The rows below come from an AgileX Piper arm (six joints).
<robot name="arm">
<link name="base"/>
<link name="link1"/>
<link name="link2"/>
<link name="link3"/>
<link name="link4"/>
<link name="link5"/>
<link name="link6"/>
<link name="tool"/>
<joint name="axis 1" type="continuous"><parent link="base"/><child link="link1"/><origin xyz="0 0 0.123" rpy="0 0 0"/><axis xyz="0 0 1"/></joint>
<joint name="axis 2" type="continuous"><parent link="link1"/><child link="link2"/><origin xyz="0 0 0" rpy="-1.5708 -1.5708 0"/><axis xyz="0 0 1"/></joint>
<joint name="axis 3" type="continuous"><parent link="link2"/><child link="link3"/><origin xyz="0.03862 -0.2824 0" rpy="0 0 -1.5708"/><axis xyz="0 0 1"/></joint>
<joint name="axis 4" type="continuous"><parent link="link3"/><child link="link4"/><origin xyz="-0.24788 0.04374 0" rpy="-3.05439 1.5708 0"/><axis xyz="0 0 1"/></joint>
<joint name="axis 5" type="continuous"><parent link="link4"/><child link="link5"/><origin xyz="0 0 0" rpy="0 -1.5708 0"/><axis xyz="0 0 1"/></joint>
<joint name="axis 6" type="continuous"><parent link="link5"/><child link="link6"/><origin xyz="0.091 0 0" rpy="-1.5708 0 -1.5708"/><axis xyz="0 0 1"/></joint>
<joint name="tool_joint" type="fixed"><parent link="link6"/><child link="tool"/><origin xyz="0 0 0" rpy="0 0 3.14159"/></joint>
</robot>
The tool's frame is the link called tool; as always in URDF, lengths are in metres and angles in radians. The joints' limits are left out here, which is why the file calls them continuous.
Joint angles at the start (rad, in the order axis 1, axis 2, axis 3, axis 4, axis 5, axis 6):
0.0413 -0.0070 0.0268 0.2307 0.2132 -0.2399
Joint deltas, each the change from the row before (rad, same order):
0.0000 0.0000 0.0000 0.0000 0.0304 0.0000
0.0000 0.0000 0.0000 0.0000 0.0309 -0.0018
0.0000 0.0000 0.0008 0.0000 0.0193 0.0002
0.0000 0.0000 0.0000 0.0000 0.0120 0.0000
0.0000 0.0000 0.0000 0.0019 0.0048 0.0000
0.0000 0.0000 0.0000 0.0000 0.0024 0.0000
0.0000 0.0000 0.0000 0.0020 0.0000 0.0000
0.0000 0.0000 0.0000 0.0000 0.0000 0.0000
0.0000 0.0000 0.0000 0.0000 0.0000 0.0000
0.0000 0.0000 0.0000 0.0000 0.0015 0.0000
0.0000 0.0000 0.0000 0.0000 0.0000 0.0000
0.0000 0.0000 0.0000 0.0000 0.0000 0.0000
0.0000 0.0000 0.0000 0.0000 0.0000 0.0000
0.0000 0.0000 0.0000 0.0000 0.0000 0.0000
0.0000 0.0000 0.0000 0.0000 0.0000 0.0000
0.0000 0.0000 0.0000 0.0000 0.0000 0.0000
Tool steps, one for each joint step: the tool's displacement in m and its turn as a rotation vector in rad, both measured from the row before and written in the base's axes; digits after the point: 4 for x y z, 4 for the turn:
-0.0005 0.0006 -0.0027 -0.0017 0.0296 0.0069
-0.0006 0.0006 -0.0027 -0.0035 0.0299 0.0074
-0.0004 0.0004 -0.0019 -0.0009 0.0196 0.0044
-0.0003 0.0002 -0.0010 -0.0007 0.0117 0.0027
-0.0001 0.0001 -0.0004 0.0016 0.0047 0.0012
-0.0001 0.0000 -0.0002 -0.0001 0.0023 0.0006
0.0000 0.0001 0.0000 0.0020 0.0001 0.0001
0.0000 0.0000 0.0000 0.0000 0.0000 0.0000
0.0000 0.0000 0.0000 0.0000 0.0000 0.0000
0.0000 0.0000 -0.0001 -0.0001 0.0015 0.0003
0.0000 0.0000 0.0000 0.0000 0.0000 0.0000
0.0000 0.0000 0.0000 0.0000 0.0000 0.0000
0.0000 0.0000 0.0000 0.0000 0.0000 0.0000
0.0000 0.0000 0.0000 0.0000 0.0000 0.0000
0.0000 0.0000 0.0000 0.0000 0.0000 0.0000
0.0000 0.0000 0.0000 0.0000 0.0000 0.0000

